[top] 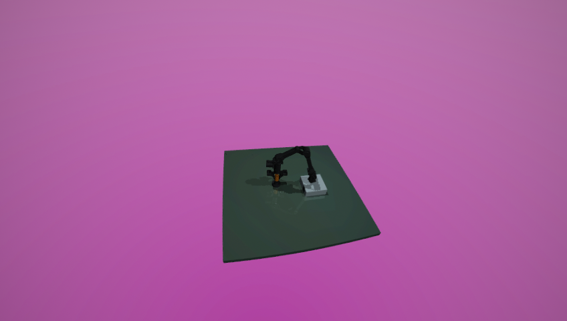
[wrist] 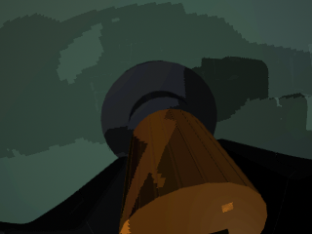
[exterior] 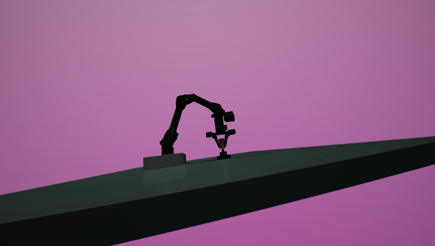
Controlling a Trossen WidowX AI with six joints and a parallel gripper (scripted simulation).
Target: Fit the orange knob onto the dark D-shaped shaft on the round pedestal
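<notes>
Now: gripper tip 40 mm above the round dark pedestal. The rest, counted from my gripper tip: orange knob: 20 mm above.
</notes>
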